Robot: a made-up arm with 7 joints. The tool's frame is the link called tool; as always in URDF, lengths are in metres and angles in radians. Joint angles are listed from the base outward.
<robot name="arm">
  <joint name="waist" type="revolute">
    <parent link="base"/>
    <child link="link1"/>
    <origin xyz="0 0 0"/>
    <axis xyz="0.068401 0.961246 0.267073"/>
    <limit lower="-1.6" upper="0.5"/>
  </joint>
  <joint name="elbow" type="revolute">
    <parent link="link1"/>
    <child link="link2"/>
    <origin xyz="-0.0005 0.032 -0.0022"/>
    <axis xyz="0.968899 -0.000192 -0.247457"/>
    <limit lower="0" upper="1.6"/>
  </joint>
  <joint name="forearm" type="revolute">
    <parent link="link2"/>
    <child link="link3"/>
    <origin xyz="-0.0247 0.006 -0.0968"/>
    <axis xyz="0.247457 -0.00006 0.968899"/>
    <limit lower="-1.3" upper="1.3"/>
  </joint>
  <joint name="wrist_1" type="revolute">
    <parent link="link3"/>
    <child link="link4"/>
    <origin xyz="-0.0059 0 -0.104"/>
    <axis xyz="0.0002 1 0.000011"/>
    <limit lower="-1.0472" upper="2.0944"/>
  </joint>
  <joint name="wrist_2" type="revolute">
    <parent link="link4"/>
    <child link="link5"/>
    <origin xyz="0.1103 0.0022 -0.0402"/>
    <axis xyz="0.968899 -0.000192 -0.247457"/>
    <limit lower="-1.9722" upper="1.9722"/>
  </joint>
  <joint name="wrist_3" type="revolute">
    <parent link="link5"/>
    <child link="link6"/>
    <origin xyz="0.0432 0 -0.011"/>
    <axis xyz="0.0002 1 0.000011"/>
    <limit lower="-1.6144" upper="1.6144"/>
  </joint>
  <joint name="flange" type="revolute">
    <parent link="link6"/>
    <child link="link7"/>
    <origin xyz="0.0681 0 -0.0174"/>
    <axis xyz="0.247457 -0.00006 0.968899"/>
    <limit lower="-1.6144" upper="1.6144"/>
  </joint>
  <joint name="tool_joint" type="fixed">
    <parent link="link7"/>
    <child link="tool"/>
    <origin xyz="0 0 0" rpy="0 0.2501 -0.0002"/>
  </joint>
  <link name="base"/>
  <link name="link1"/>
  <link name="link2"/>
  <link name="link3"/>
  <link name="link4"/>
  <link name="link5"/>
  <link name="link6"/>
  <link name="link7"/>
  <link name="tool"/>
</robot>
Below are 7 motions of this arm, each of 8 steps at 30 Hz.
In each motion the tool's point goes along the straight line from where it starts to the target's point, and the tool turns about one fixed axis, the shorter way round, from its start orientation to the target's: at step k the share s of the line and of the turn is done. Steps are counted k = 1, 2, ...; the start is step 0. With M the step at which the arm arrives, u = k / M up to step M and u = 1 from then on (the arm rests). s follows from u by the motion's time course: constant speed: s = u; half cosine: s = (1 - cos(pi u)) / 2; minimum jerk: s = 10 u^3 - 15 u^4 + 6 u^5.
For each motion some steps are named. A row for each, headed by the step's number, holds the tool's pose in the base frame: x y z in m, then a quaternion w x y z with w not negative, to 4 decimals.
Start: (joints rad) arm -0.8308 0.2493 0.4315 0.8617 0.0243 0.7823 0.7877
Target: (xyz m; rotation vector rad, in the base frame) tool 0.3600 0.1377 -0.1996 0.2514 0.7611 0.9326
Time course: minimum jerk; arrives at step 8
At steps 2, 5, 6, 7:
2: 0.3222 0.1286 -0.2580 0.7561 0.1360 0.4621 0.4430
5: 0.3484 0.1349 -0.2175 0.7995 0.1237 0.3899 0.4399
6: 0.3556 0.1367 -0.2063 0.8105 0.1201 0.3695 0.4384
7: 0.3593 0.1375 -0.2006 0.8159 0.1183 0.3590 0.4376

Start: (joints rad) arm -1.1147 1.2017 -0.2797 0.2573 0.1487 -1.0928 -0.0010
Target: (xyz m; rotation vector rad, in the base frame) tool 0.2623 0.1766 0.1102 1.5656 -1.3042 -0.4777
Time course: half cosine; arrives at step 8
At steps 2, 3, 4, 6, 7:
2: 0.2813 0.1274 0.0830 0.5247 0.5739 -0.5840 -0.2331
3: 0.2777 0.1368 0.0882 0.5205 0.5883 -0.5759 -0.2265
4: 0.2734 0.1478 0.0943 0.5153 0.6051 -0.5662 -0.2186
6: 0.2656 0.1682 0.1055 0.5051 0.6353 -0.5474 -0.2038
7: 0.2631 0.1744 0.1090 0.5018 0.6444 -0.5415 -0.1992

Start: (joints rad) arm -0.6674 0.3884 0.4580 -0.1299 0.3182 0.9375 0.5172
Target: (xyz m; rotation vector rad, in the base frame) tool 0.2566 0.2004 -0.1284 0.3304 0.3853 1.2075
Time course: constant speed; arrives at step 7
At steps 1, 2, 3, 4, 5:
1: 0.2846 0.1928 -0.0917 0.8104 0.1879 0.1233 0.5410
2: 0.2800 0.1941 -0.0978 0.8078 0.1823 0.1326 0.5446
3: 0.2753 0.1954 -0.1039 0.8051 0.1766 0.1420 0.5481
4: 0.2706 0.1966 -0.1100 0.8023 0.1709 0.1513 0.5516
5: 0.2659 0.1979 -0.1162 0.7993 0.1652 0.1606 0.5550

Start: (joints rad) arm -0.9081 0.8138 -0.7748 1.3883 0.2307 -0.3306 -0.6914
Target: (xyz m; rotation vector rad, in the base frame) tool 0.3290 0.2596 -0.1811 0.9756 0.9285 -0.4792
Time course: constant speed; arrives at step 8
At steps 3, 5, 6, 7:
3: 0.3106 0.2570 -0.2074 0.6869 0.4800 0.4583 -0.2964
5: 0.3180 0.2580 -0.1969 0.7153 0.4676 0.4459 -0.2661
6: 0.3216 0.2586 -0.1916 0.7290 0.4611 0.4394 -0.2508
7: 0.3253 0.2591 -0.1864 0.7423 0.4543 0.4327 -0.2353

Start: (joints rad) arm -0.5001 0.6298 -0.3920 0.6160 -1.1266 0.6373 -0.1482
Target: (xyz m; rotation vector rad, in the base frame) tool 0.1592 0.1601 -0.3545 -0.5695 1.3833 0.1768
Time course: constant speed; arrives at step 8
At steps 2, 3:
2: 0.2259 0.1368 -0.3130 0.8090 -0.2207 0.5427 -0.0488
3: 0.2148 0.1406 -0.3199 0.7975 -0.2275 0.5582 -0.0272

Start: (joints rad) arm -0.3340 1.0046 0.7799 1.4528 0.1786 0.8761 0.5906
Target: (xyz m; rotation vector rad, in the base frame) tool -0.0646 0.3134 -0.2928 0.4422 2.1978 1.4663
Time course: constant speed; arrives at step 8
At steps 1, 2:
1: 0.0168 0.3711 -0.2366 0.3235 0.1605 0.6966 0.6200
2: 0.0052 0.3628 -0.2446 0.3105 0.1608 0.7124 0.6085

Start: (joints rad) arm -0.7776 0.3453 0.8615 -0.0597 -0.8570 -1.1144 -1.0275
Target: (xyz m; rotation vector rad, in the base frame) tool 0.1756 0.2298 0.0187 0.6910 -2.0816 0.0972
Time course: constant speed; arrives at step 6
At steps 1, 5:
1: 0.1811 0.2393 -0.0151 0.5436 0.2411 -0.8023 0.0518
5: 0.1767 0.2317 0.0119 0.4737 0.2726 -0.8364 0.0419

